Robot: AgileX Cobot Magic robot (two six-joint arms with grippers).
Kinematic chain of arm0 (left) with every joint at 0, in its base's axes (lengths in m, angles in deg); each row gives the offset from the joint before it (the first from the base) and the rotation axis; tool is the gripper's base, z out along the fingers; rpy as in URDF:
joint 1: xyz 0 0 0.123 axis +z
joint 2: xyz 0 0 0 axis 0.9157 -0.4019 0
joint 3: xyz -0.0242 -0.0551 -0.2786 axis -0.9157 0.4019 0
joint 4: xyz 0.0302 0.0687 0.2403 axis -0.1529 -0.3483 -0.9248
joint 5: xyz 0 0 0 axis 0.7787 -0.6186 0.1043
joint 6: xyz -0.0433 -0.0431 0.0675 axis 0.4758 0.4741 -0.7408
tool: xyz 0 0 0 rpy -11.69 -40.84 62.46
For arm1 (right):
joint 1: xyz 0 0 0.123 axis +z
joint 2: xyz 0 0 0 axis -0.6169 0.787 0
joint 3: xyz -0.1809 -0.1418 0.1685 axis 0.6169 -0.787 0
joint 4: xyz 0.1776 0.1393 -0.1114 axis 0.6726 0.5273 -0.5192
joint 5: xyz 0 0 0 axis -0.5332 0.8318 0.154
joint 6: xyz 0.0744 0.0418 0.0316 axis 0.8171 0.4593 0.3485
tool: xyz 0 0 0 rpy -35.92 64.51 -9.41
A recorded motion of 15 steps. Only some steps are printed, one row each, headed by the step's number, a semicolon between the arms.
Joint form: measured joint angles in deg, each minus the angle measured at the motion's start. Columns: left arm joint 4, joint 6, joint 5, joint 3, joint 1, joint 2; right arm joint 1, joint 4, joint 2, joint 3, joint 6, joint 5.
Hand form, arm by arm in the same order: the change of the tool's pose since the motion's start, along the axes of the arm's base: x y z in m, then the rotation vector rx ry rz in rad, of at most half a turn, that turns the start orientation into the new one. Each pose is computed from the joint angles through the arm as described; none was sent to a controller.
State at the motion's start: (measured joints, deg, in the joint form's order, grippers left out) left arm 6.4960 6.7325 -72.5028 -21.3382 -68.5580 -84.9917; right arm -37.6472 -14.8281 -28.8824 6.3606 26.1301 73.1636
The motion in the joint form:
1: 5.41 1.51 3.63 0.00 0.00 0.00; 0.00 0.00 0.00 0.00 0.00 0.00
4: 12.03 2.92 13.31 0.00 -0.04 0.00; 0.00 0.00 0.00 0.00 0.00 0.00
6: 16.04 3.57 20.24 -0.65 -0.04 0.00; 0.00 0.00 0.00 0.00 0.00 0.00
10: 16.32 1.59 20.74 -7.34 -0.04 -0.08; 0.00 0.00 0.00 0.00 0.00 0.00
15: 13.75 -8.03 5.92 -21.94 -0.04 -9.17; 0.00 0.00 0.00 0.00 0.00 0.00
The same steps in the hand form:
1: 0.0004 0.0014 0.0057 -0.1244 -0.0511 0.0215; 0.0000 0.0000 0.0000 0.0000 0.0000 0.0000
4: 0.0000 0.0092 0.0188 -0.2751 -0.1930 0.0937; 0.0000 0.0000 0.0000 0.0000 0.0000 0.0000
6: -0.0025 0.0165 0.0308 -0.3645 -0.3035 0.1520; 0.0000 0.0000 0.0000 0.0000 0.0000 0.0000
10: -0.0122 0.0174 0.0700 -0.3498 -0.4250 0.1415; 0.0000 0.0000 0.0000 0.0000 0.0000 0.0000
15: -0.0078 0.0028 0.1279 -0.1185 -0.3154 0.0181; 0.0000 0.0000 0.0000 0.0000 0.0000 0.0000

